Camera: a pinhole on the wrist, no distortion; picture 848 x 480 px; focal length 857.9 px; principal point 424.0 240.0 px. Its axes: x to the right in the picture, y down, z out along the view. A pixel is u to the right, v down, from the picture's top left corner.
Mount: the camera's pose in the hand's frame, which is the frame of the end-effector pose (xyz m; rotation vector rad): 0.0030 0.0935 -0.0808 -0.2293 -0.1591 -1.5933
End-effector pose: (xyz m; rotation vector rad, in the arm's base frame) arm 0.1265 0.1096 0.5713 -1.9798 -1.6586 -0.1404
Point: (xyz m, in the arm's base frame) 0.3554 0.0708 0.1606
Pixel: outside the picture
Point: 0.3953 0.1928 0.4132
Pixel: outside the picture
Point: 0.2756 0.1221 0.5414
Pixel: outside the picture
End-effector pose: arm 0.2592 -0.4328 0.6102 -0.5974 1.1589 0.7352
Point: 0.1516 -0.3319 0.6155
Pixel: 191.3 99.2
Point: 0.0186 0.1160 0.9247
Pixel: outside the picture
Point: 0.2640 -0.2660 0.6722
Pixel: 624.9 98.2
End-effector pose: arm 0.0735 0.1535 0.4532 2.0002 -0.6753 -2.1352
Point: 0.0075 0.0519 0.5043
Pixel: 424.0 183.8
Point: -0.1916 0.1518 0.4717
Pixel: 726.1 231.3
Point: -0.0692 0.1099 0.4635
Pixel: 734.7 293.9
